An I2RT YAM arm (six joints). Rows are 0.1 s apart.
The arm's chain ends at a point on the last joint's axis. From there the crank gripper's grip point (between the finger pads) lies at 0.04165 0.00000 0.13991 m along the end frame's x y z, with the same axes.
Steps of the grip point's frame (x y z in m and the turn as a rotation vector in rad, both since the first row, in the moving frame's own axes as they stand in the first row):
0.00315, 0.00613, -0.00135, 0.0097, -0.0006, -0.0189
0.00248, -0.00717, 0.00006, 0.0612, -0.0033, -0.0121
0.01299, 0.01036, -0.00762, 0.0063, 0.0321, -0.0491
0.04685, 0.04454, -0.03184, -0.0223, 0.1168, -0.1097
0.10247, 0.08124, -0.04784, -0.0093, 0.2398, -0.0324
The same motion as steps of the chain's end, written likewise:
0.00325, 0.00827, -0.00136, 0.0097, -0.0006, -0.0189
0.00300, 0.00189, 0.00020, 0.0612, -0.0033, -0.0121
0.00859, 0.01339, -0.00620, 0.0063, 0.0321, -0.0491
0.03094, 0.04693, -0.02606, -0.0223, 0.1168, -0.1097
0.07044, 0.08187, -0.03395, -0.0093, 0.2398, -0.0324

